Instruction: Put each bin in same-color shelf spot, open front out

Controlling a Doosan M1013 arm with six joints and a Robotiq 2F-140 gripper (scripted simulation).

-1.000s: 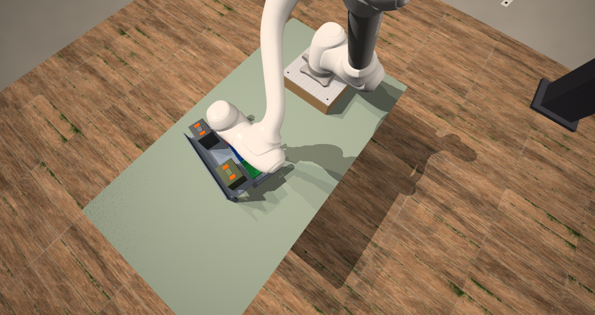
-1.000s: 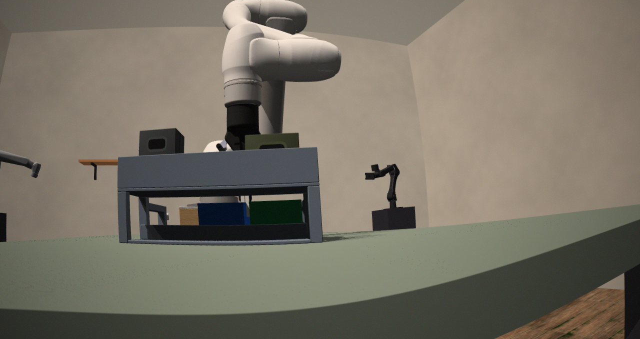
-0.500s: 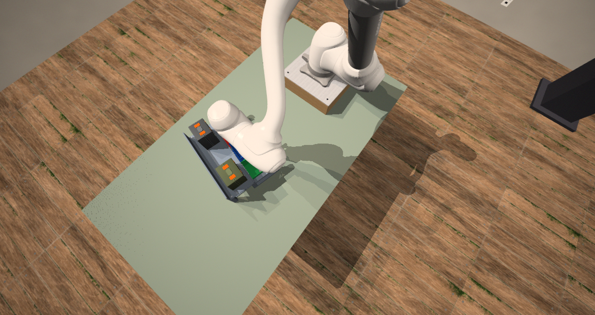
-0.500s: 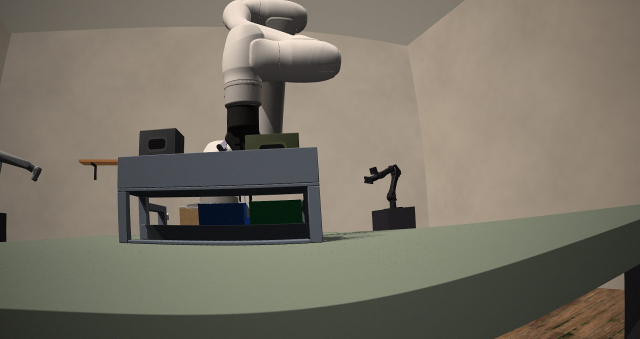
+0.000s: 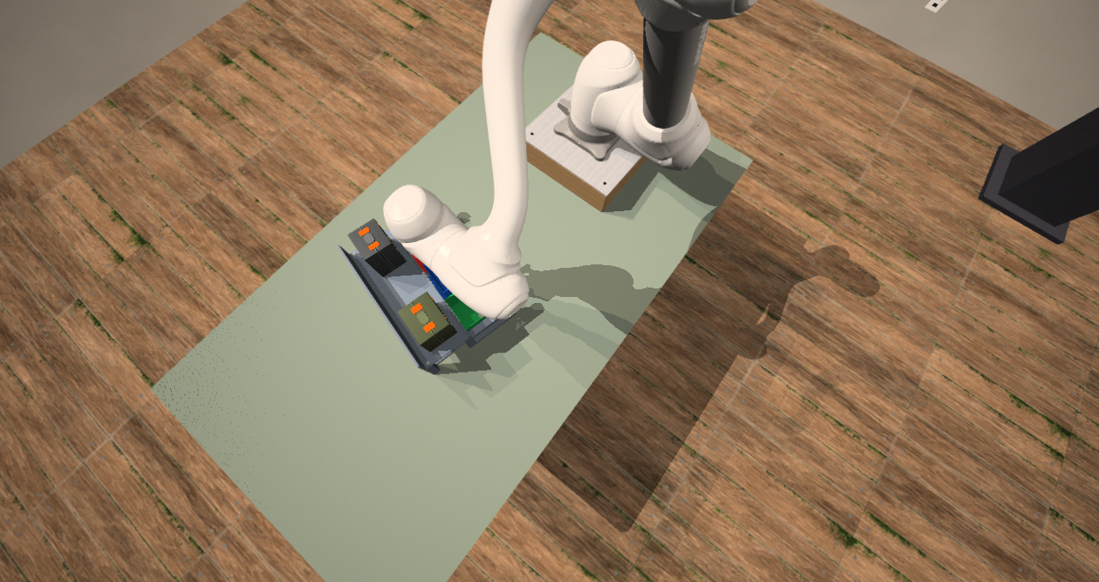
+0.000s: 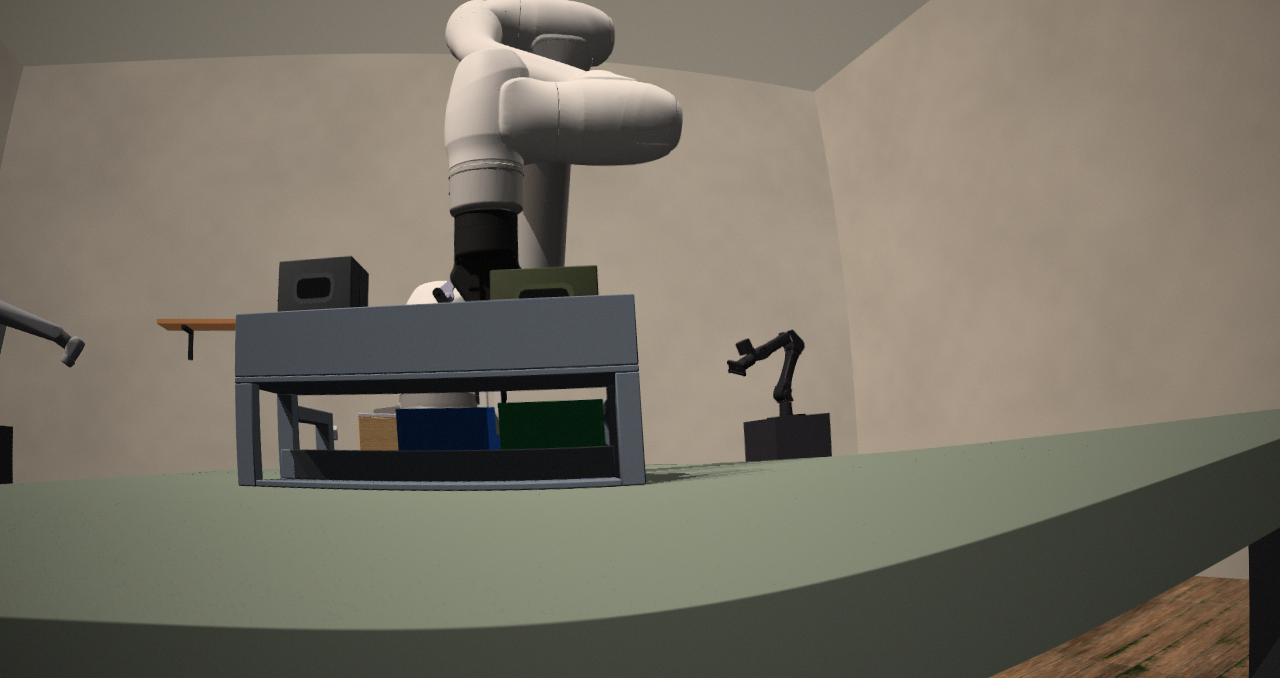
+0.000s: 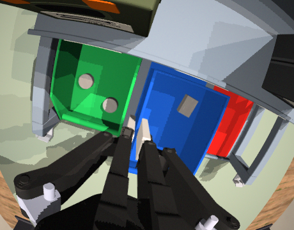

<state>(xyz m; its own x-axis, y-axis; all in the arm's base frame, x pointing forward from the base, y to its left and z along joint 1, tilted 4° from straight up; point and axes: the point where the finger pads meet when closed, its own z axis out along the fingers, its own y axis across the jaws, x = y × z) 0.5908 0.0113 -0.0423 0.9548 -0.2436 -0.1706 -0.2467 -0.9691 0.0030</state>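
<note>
Right now the blue bin is 50 mm to the right of my hand, 40 mm below it and 20 mm behind it. The rest, counted from my hand: black box (190 mm to the right, 100 mm ahead, 70 mm above); then olive box (160 mm ahead, 60 mm above, 30 mm to the left); then green bin (60 mm ahead, 50 mm to the left, 50 mm below).
</note>
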